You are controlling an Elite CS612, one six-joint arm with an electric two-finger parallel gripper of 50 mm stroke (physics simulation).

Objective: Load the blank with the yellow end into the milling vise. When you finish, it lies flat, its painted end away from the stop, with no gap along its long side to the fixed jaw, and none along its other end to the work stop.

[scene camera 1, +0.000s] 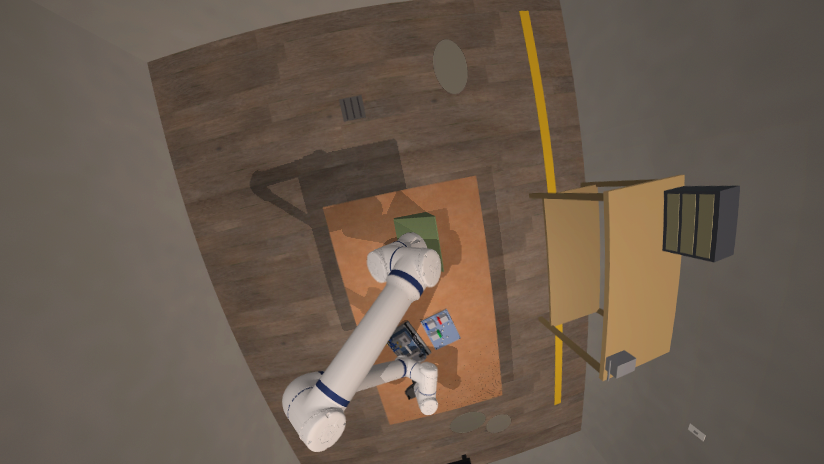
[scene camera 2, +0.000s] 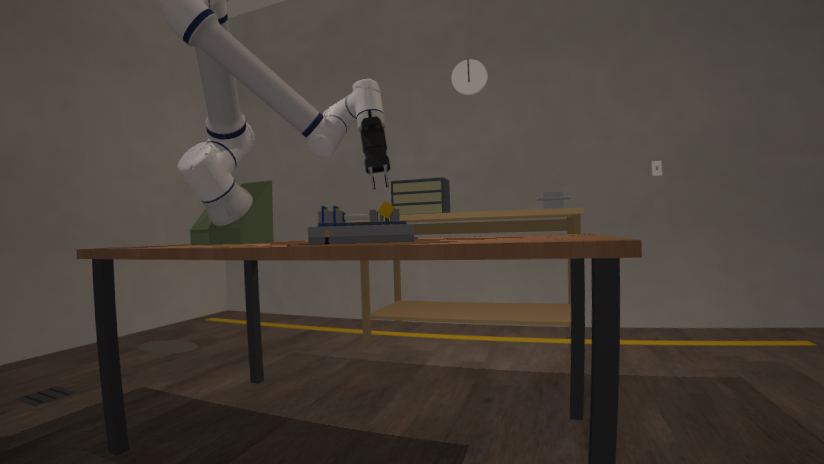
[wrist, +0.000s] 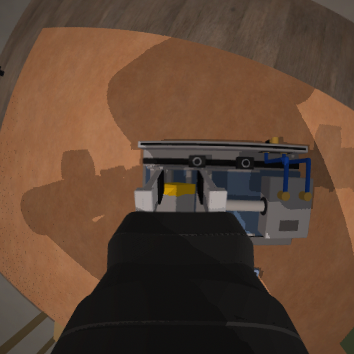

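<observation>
The blank's yellow end [scene camera 2: 386, 209] [wrist: 180, 189] stands up as a diamond in scene camera 2, so the blank is rolled onto a long edge, not flat. Its grey body [wrist: 184, 202] runs back under the gripper in the wrist view. It sits in the jaw area of the milling vise [scene camera 1: 408, 344] [scene camera 2: 360, 233] [wrist: 288, 212], near a jaw block [scene camera 2: 373, 215] on the screw side. My gripper [scene camera 2: 380, 185] [wrist: 180, 180] is open and empty, its fingers apart above the blank, with a gap below the tips in scene camera 2. The blank's far end and its contact with the work stop are hidden.
Blue pipes [wrist: 285, 175] and a screw rod [wrist: 245, 205] are at the vise's other end. A blue tray [scene camera 1: 446, 337] with small coloured parts lies beside the vise. A green wedge-shaped block [scene camera 1: 423, 225] [scene camera 2: 257, 213] stands farther along the table [scene camera 1: 478, 288] [scene camera 2: 518, 247].
</observation>
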